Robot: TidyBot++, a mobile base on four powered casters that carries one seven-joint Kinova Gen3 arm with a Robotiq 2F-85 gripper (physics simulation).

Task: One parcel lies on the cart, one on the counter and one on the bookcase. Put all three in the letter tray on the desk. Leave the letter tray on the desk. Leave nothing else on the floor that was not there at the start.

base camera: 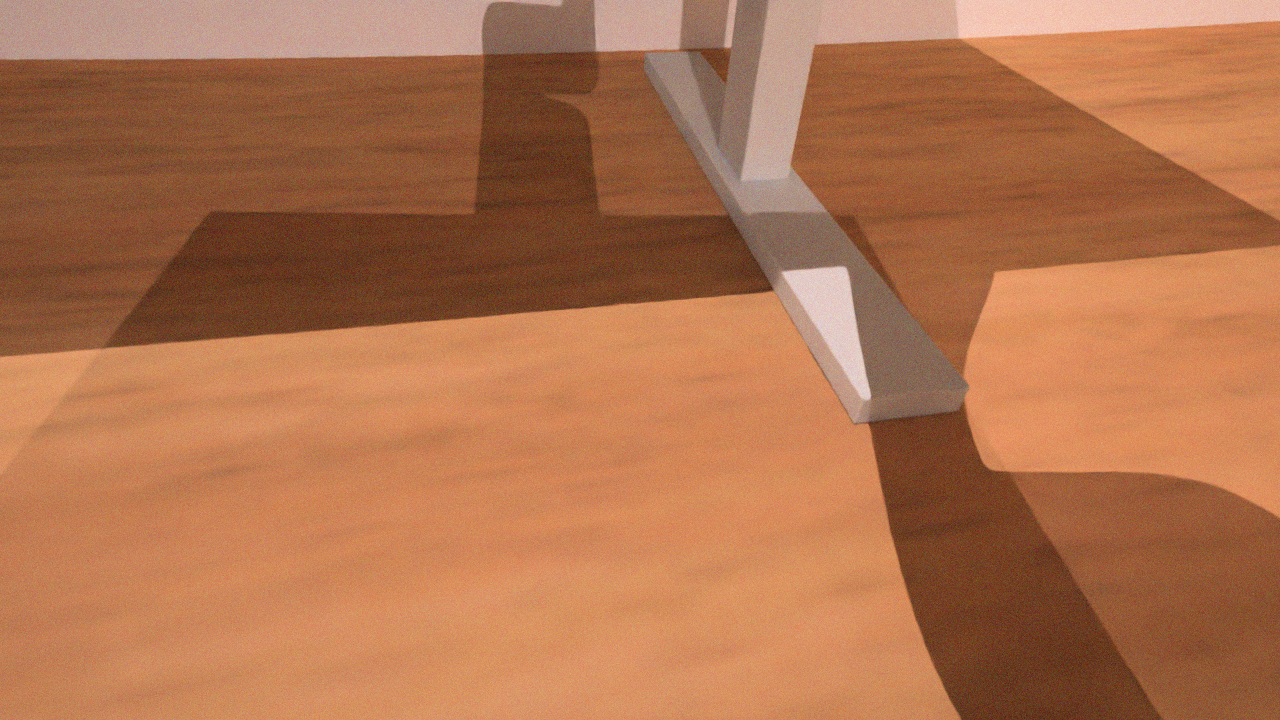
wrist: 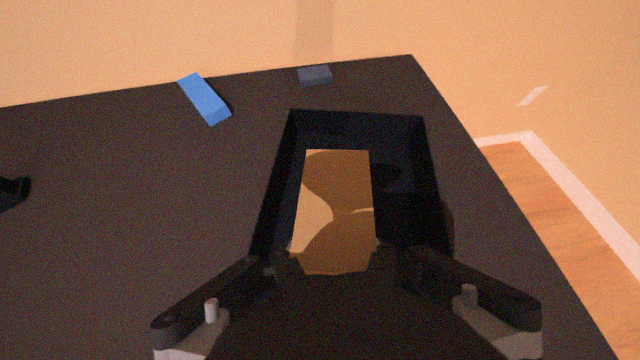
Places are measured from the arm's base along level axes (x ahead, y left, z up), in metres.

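Pixels of known places: gripper, between the fingertips: (wrist: pixel 332 243).
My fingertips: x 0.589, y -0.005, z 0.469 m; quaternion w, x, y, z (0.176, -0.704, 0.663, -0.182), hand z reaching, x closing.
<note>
Behind a point stands the place of what it marks.
A tan parcel (wrist: pixel 337 182) @[x 0.622, y -0.009, z 0.523 m], partly in shadow, is held between the fingertips of my gripper (wrist: pixel 332 243) @[x 0.589, y -0.005, z 0.469 m] in the wrist view. The gripper is shut on it. The parcel shows inside the outline of the dark navy letter tray (wrist: pixel 357 127) @[x 0.840, y -0.067, z 0.356 m], which lies on the dark desk (wrist: pixel 150 200) @[x 0.694, y 0.348, z 0.324 m] near its right edge. I cannot tell whether the parcel touches the tray floor. The gripper body hides the near end of the tray. The other two parcels cannot be made out, nor can the cart, counter or bookcase.
A blue block (wrist: pixel 205 100) @[x 0.949, y 0.298, z 0.354 m] and a small grey-blue block (wrist: pixel 315 75) @[x 1.053, y 0.025, z 0.342 m] lie near the desk's far edge. Part of a black object (wrist: pixel 14 192) @[x 0.708, y 0.654, z 0.339 m] shows at the left. In the base view a pale leg (base camera: pixel 769 98) @[x 0.748, y -0.184, z -0.289 m] stands on a long foot (base camera: pixel 895 358), on the wooden floor before a wall.
</note>
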